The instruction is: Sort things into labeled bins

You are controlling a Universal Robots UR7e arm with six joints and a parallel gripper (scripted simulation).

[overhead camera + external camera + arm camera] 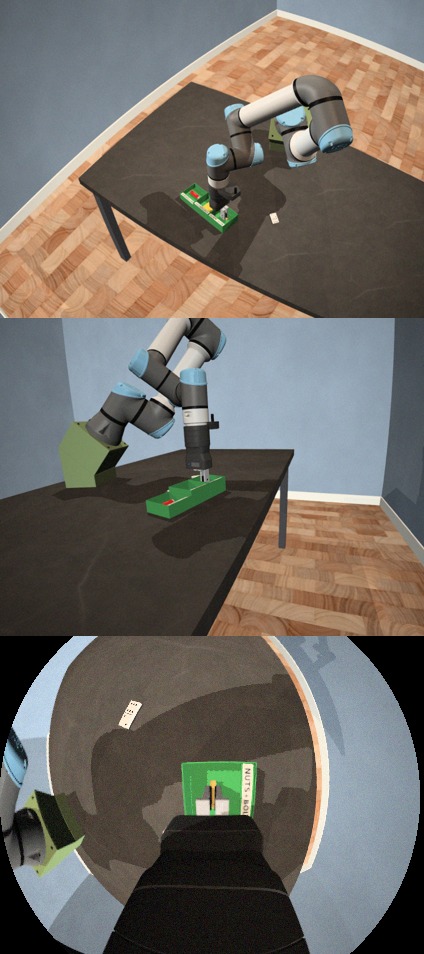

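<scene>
The brass bolt lies 1 cm to the right of my hand and 1 cm below it. The rest, counted from my hand: flat yellow block 8 cm to the right, 2 cm below, 1 cm behind; then white die 9 cm behind, 7 cm to the right, 3 cm below; then red battery 17 cm to the right, 2 cm below, 2 cm behind.
</scene>
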